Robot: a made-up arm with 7 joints.
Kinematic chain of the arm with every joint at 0, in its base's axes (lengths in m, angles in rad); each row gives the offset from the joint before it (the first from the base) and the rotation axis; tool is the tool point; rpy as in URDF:
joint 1: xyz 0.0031 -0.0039 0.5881 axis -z
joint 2: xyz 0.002 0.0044 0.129 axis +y
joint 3: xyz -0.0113 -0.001 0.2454 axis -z
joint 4: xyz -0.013 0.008 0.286 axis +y
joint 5: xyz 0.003 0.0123 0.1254 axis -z
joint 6: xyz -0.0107 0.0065 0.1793 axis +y
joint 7: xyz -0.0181 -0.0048 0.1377 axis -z
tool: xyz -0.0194 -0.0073 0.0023 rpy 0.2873 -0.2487 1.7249
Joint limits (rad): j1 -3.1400..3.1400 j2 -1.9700..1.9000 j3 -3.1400..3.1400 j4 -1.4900..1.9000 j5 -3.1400..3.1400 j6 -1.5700..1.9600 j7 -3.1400..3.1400
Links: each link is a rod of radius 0.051 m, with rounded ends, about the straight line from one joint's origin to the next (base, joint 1, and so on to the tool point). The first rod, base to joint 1, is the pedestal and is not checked.
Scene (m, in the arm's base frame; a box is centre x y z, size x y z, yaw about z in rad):
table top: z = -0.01
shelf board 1: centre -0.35 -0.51 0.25 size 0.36 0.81 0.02 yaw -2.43
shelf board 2: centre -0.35 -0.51 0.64 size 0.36 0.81 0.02 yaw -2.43
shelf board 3: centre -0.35 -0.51 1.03 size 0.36 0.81 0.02 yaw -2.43
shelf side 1: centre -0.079 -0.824 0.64 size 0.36 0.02 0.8 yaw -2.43
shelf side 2: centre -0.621 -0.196 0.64 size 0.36 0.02 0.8 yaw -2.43
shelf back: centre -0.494 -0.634 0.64 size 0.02 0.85 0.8 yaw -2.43
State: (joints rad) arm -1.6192 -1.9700 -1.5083 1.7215 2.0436 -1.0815 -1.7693
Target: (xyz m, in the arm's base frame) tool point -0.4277 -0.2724 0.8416
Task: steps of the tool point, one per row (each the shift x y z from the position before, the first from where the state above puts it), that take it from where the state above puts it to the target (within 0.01 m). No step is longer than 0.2 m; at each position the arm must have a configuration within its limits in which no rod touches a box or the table.
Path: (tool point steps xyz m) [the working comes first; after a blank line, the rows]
Joints at the target: -1.3533 -1.4041 -0.9923 1.8342 2.1634 -0.9243 -1.8008
Straight joint move there: touches shelf board 2.

1: 0.0754 -0.0798 0.0085
2: 0.0964 -0.0613 0.0180
3: 0.1120 -0.0342 0.0269
4: 0.0995 -0.0455 0.1157
5: 0.1267 0.0068 0.1152
6: 0.1335 0.0655 0.1025
7: -0.1818 -0.0657 0.0137
8: -0.1857 0.0013 0.0079
9: -0.1652 0.0609 0.0041
10: -0.1269 0.1052 0.0026
11: -0.0799 0.1308 0.0038

